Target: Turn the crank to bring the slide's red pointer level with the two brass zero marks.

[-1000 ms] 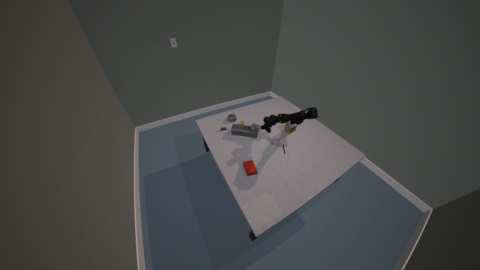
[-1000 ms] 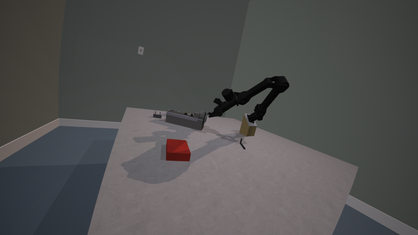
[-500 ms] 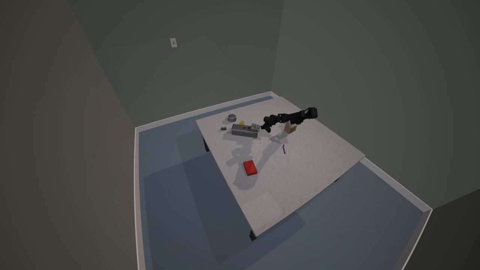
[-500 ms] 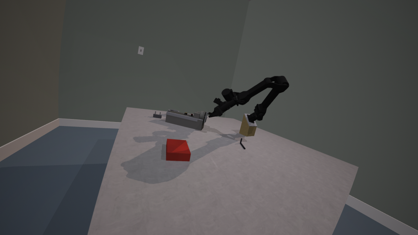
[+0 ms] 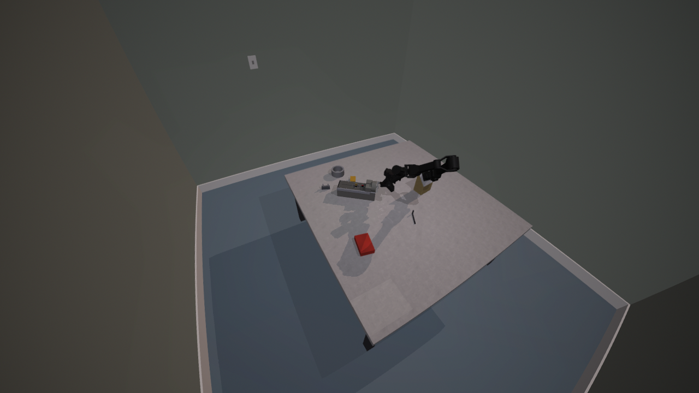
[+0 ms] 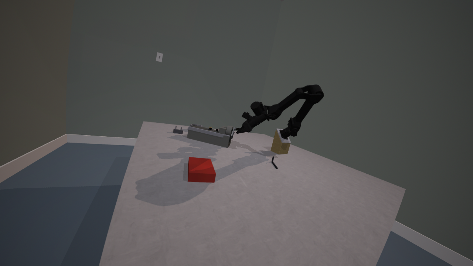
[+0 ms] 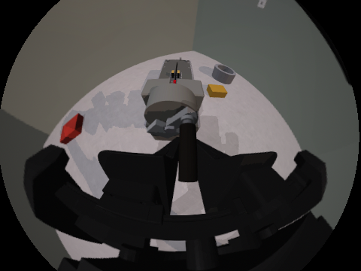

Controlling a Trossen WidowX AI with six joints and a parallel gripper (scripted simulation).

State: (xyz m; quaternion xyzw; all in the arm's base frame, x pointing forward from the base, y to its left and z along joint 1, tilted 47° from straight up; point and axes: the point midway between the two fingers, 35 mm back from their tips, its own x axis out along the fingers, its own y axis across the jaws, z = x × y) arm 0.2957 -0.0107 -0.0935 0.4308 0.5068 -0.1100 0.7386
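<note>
My gripper tip is now 110 mm short of the red pointer, 60 mm to the left of it and 10 mm above it. From my gripper tip the other things lie so: black crank handle 20 mm above, 10 mm to the left, 10 mm behind; yellow block 230 mm to the right, 90 mm ahead, 80 mm below; black bent key 270 mm to the left, 90 mm behind, 80 mm below.
</note>
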